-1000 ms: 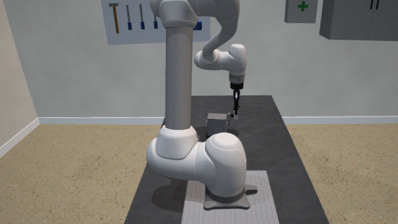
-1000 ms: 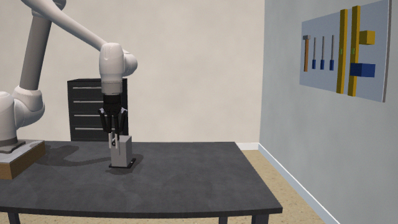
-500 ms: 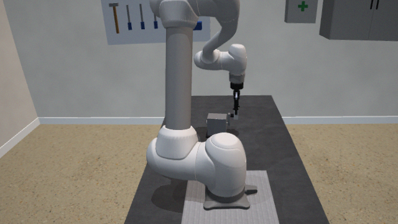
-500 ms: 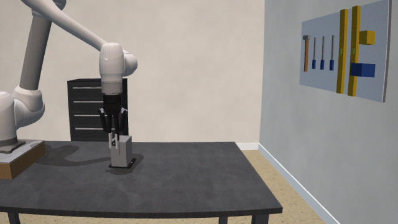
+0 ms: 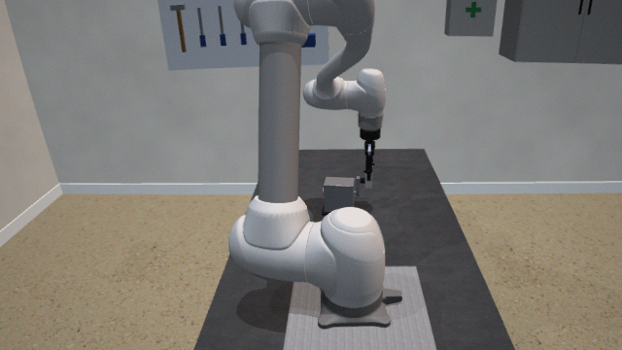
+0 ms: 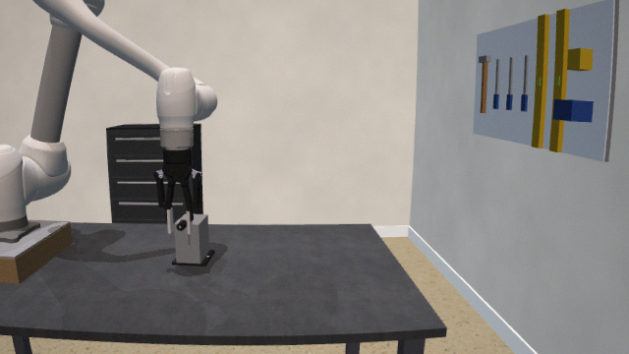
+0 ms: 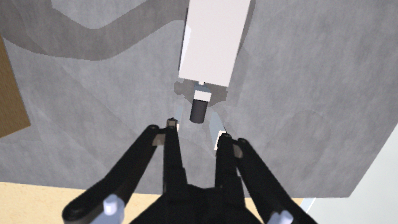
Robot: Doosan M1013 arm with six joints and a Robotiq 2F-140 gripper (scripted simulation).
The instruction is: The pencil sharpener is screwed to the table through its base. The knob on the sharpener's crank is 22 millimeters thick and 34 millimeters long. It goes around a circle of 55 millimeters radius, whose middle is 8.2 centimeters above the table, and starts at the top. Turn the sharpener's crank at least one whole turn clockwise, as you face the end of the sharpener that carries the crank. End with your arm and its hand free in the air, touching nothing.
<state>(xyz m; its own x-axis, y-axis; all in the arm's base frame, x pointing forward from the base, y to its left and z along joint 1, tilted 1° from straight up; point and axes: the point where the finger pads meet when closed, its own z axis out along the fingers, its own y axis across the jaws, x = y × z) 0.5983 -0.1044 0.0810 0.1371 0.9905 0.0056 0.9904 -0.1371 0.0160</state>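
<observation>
Right now my hand is 2 cm to the right of the crank knob and 2 cm above it. Also, from my hand: crank (2 cm to the left, 2 cm below).
</observation>
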